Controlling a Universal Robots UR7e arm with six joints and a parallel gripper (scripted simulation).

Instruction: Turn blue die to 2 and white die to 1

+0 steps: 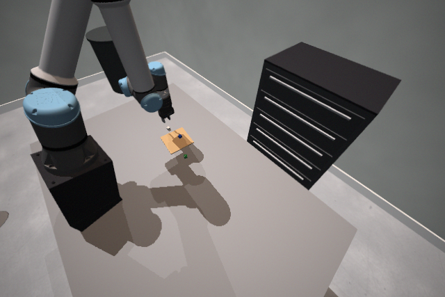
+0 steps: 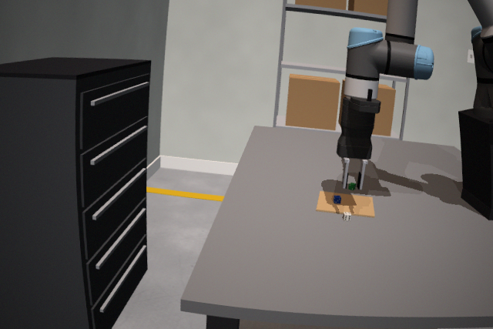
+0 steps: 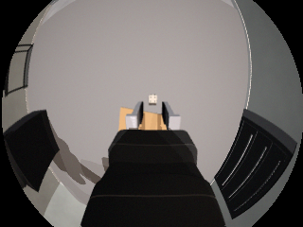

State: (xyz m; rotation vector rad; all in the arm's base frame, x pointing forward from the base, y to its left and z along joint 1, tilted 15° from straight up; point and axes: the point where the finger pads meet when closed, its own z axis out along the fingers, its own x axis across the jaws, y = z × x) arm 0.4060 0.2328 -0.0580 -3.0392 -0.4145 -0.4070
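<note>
The white die lies 90 mm below my hand. From my hand the other things lie so: orange mat 10 mm ahead, 100 mm to the right, 90 mm below; then green die 10 mm ahead, 230 mm to the right, 90 mm below; then blue die 40 mm ahead, 90 mm to the right, 80 mm below.
</note>
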